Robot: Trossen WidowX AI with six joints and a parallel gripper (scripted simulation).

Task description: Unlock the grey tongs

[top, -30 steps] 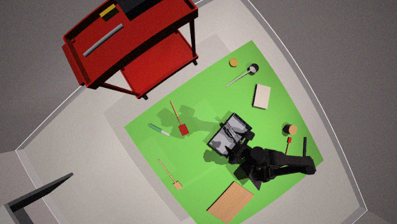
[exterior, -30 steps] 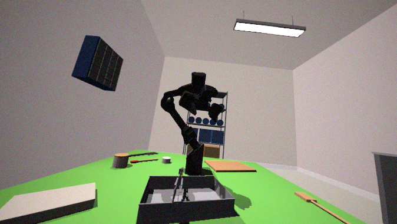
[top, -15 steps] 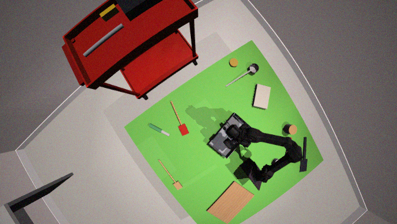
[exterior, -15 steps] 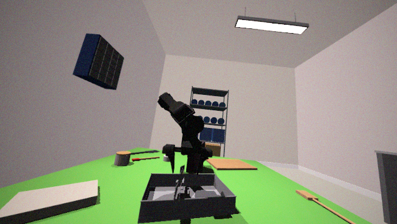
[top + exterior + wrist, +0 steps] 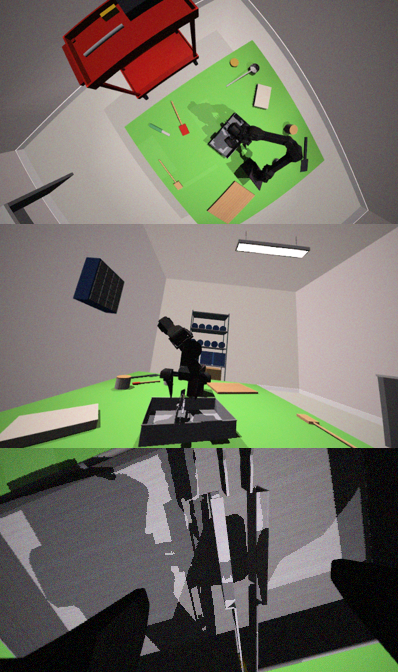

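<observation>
The grey roasting tin lies 7 cm below my gripper tip, 2 cm to the left of it and 2 cm behind it. From my gripper tip the other things lie so: red brush (39 cm to the right, 37 cm behind, 9 cm below); wooden board (57 cm behind, 28 cm to the left, 9 cm below); cork-topped jar (45 cm to the right, 23 cm behind, 6 cm below).
</observation>
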